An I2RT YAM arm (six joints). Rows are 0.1 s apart.
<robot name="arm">
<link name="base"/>
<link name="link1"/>
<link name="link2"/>
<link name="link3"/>
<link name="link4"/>
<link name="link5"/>
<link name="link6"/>
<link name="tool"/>
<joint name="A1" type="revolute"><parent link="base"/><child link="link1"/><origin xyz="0.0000 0.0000 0.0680" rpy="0.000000 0.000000 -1.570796"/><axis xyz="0 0 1"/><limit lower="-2.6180" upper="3.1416"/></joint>
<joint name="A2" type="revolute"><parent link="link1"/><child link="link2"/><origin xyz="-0.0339 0.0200 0.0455" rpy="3.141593 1.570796 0.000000"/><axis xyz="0 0 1"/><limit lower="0.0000" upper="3.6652"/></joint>
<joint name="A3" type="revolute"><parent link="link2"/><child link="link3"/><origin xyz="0.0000 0.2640 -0.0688" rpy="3.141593 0.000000 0.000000"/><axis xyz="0 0 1"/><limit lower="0.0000" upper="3.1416"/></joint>
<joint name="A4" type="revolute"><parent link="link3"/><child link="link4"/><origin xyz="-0.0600 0.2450 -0.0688" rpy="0.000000 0.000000 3.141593"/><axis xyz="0 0 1"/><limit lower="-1.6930" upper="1.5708"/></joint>
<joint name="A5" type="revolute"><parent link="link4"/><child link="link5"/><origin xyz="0.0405 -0.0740 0.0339" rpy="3.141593 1.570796 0.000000"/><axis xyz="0 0 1"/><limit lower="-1.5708" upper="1.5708"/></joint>
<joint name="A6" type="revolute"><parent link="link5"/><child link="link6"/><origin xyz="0.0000 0.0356 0.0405" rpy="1.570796 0.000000 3.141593"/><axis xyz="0 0 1"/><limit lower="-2.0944" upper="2.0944"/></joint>
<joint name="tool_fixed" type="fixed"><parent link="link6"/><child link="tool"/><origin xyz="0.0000 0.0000 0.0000" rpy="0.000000 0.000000 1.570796"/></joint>
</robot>
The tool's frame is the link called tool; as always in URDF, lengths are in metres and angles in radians.
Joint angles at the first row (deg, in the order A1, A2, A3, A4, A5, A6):
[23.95, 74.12, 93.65, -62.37, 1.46, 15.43]
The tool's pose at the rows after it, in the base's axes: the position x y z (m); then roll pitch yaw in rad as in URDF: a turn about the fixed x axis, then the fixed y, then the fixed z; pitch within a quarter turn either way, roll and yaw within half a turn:
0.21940 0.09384 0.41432 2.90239 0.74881 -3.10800
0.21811 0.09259 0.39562 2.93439 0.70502 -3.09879
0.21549 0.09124 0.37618 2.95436 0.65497 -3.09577
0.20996 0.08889 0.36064 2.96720 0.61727 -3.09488
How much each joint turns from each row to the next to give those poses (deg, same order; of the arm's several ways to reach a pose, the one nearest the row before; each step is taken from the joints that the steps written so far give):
[-0.61, -1.02, -4.28, 0.72, -0.26, 0.08]
[-0.05, -1.12, -4.59, 0.63, 0.71, 0.22]
[-0.02, -1.15, -4.66, 0.49, 0.20, 0.52]
[0.02, -1.57, -4.13, 0.31, 0.08, 0.45]

